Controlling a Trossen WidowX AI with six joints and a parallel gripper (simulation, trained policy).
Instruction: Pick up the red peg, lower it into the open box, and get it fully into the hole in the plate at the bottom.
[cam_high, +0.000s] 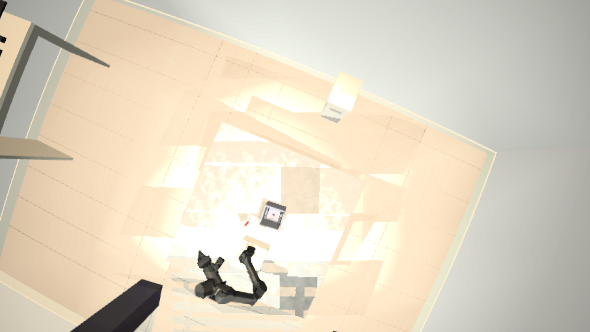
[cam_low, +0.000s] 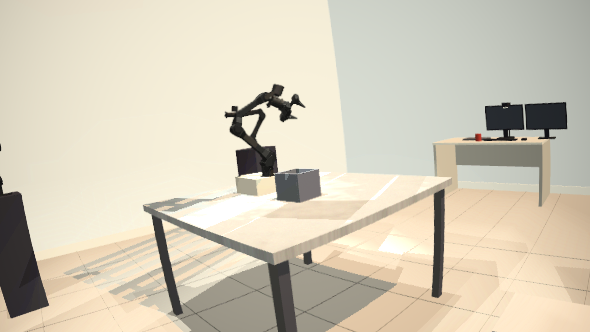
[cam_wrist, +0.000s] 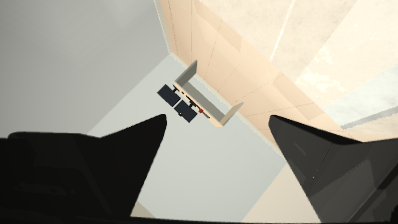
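The red peg lies 6 cm ahead of my gripper tip, 13 cm to the right of it and 39 cm below it.
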